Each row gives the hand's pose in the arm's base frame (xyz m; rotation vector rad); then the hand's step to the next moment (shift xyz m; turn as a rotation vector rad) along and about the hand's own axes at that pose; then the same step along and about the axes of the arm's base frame.
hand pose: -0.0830 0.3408 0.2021 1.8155 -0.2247 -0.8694
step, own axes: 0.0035 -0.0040 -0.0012 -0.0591 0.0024 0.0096
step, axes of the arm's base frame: 0.0023 0.0007 -0.0049 -0.0481 0.0232 0.0273
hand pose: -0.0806 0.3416 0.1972 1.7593 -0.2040 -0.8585
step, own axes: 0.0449 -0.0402 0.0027 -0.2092 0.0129 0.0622
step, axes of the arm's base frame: 0.0197 -0.0109 -0.0560 -0.1869 0.0589 0.0969
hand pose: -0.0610 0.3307 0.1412 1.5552 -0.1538 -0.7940
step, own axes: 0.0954 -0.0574 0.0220 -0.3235 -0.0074 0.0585
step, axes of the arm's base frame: 0.0388 -0.0596 -0.0885 -0.2776 0.1268 0.1224
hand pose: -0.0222 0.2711 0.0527 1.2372 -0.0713 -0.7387
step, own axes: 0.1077 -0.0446 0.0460 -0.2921 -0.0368 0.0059
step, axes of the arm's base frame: 0.0420 -0.1026 -0.0585 -0.2446 0.1495 0.0675
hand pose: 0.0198 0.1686 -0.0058 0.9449 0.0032 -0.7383
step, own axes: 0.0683 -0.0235 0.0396 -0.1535 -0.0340 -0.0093
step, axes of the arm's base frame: 0.0262 -0.0767 -0.0146 -0.1331 0.0823 0.0173
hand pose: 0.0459 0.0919 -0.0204 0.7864 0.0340 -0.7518
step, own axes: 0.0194 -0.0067 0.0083 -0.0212 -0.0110 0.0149
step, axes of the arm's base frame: 0.0083 -0.0202 -0.0040 -0.0262 -0.0021 0.0101
